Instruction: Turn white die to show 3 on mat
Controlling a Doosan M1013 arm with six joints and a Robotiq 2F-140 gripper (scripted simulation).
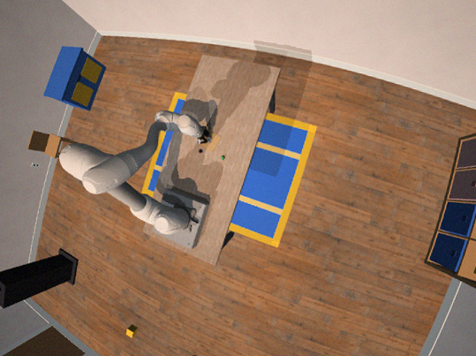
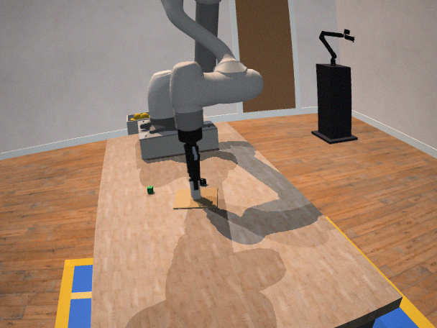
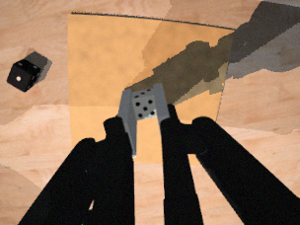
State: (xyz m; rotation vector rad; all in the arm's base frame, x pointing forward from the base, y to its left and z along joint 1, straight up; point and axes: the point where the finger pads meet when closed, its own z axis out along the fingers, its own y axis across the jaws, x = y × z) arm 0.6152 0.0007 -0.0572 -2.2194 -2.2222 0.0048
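Right now my hand is 20 mm above the white die. Also, from my hand: black die: 100 mm behind, 50 mm to the left, 30 mm below; then tan mat: 40 mm below; then green die: 110 mm behind, 140 mm to the right, 30 mm below.
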